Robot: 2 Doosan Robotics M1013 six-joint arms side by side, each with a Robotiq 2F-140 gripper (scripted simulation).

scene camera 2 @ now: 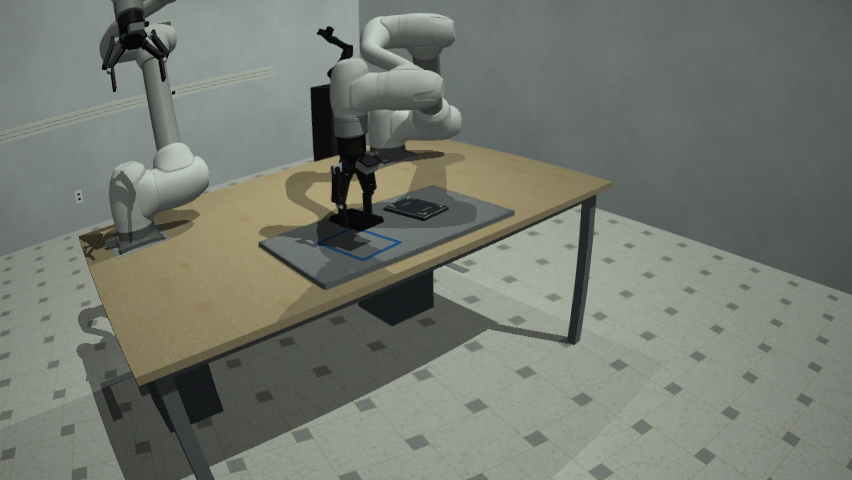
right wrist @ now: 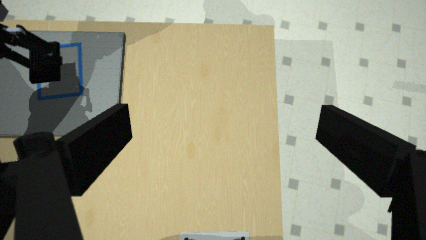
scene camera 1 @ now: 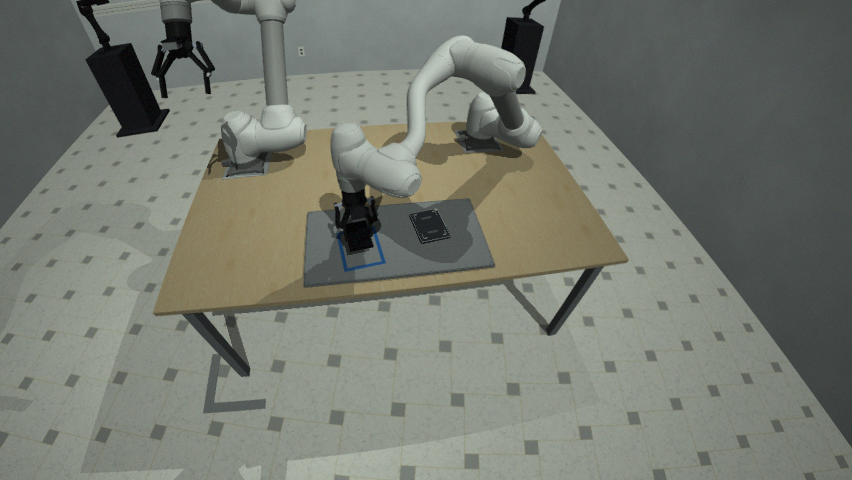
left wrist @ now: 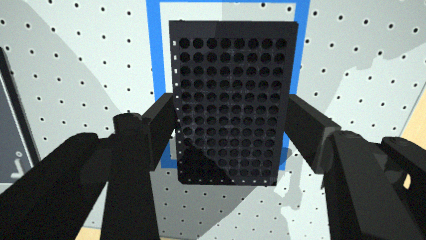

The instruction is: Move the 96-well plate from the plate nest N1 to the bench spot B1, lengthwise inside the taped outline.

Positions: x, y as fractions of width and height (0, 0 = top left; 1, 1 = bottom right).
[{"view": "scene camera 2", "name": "my left gripper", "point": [0.42, 0.46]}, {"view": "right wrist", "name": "my right gripper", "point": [0.53, 0.51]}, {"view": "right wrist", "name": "black 96-well plate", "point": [0.10, 0.29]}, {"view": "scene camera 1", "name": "plate nest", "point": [0.50, 0.47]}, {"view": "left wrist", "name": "my left gripper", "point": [0.54, 0.46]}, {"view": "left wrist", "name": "black 96-well plate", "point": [0.51, 0.44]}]
